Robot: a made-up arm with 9 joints. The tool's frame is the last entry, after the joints.
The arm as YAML. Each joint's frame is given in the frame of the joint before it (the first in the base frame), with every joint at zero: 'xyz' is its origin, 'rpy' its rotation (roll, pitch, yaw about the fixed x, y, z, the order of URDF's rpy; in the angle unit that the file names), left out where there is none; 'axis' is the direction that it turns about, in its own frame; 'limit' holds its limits. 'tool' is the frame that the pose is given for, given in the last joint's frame.
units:
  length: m
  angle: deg
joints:
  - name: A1
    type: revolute
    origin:
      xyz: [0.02, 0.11, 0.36]
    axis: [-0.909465, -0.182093, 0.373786]
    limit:
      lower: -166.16
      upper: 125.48
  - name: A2
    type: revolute
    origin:
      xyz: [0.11, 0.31, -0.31]
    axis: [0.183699, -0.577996, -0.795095]
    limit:
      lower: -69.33
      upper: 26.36
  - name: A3
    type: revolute
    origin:
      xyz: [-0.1, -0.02, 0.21]
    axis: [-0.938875, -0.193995, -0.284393]
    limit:
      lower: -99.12
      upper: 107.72
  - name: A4
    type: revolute
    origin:
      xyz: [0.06, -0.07, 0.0]
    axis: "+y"
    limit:
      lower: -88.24
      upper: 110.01
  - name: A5
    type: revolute
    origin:
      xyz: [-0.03, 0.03, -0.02]
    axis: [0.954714, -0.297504, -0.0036]
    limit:
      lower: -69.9
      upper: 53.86
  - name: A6
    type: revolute
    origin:
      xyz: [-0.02, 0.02, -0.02]
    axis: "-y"
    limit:
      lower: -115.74
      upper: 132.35
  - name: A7
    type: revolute
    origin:
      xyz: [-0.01, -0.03, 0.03]
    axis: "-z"
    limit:
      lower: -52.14
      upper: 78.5
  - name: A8
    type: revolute
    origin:
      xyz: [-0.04, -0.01, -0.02]
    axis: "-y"
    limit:
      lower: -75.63
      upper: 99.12
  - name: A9
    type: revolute
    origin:
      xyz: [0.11, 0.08, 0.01]
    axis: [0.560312, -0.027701, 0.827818]
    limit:
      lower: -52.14
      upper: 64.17
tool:
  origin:
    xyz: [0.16, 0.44, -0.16]
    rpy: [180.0, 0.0, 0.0]
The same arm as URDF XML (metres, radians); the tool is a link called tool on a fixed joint. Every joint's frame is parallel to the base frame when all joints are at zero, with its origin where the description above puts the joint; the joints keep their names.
<robot name="arm">
<link name="base_link"/>
<link name="link1"/>
<link name="link2"/>
<link name="link3"/>
<link name="link4"/>
<link name="link5"/>
<link name="link6"/>
<link name="link7"/>
<link name="link8"/>
<link name="link9"/>
<link name="tool"/>
<joint name="A1" type="revolute"><parent link="base_link"/><child link="link1"/><origin xyz="0.02 0.11 0.36"/><axis xyz="-0.909465 -0.182093 0.373786"/><limit lower="-2.9" upper="2.19"/></joint>
<joint name="A2" type="revolute"><parent link="link1"/><child link="link2"/><origin xyz="0.11 0.31 -0.31"/><axis xyz="0.183699 -0.577996 -0.795095"/><limit lower="-1.21" upper="0.4601"/></joint>
<joint name="A3" type="revolute"><parent link="link2"/><child link="link3"/><origin xyz="-0.1 -0.02 0.21"/><axis xyz="-0.938875 -0.193995 -0.284393"/><limit lower="-1.73" upper="1.8801"/></joint>
<joint name="A4" type="revolute"><parent link="link3"/><child link="link4"/><origin xyz="0.06 -0.07 0"/><axis xyz="0 1 0"/><limit lower="-1.5401" upper="1.92"/></joint>
<joint name="A5" type="revolute"><parent link="link4"/><child link="link5"/><origin xyz="-0.03 0.03 -0.02"/><axis xyz="0.954714 -0.297504 -0.0036"/><limit lower="-1.22" upper="0.94"/></joint>
<joint name="A6" type="revolute"><parent link="link5"/><child link="link6"/><origin xyz="-0.02 0.02 -0.02"/><axis xyz="0 -1 0"/><limit lower="-2.02" upper="2.3099"/></joint>
<joint name="A7" type="revolute"><parent link="link6"/><child link="link7"/><origin xyz="-0.01 -0.03 0.03"/><axis xyz="0 0 -1"/><limit lower="-0.91" upper="1.3701"/></joint>
<joint name="A8" type="revolute"><parent link="link7"/><child link="link8"/><origin xyz="-0.04 -0.01 -0.02"/><axis xyz="0 -1 0"/><limit lower="-1.32" upper="1.73"/></joint>
<joint name="A9" type="revolute"><parent link="link8"/><child link="link9"/><origin xyz="0.11 0.08 0.01"/><axis xyz="0.560312 -0.027701 0.827818"/><limit lower="-0.91" upper="1.12"/></joint>
<joint name="tool_joint" type="fixed"><parent link="link9"/><child link="tool"/><origin xyz="0.16 0.44 -0.16" rpy="3.1416 0 0"/></joint>
</robot>

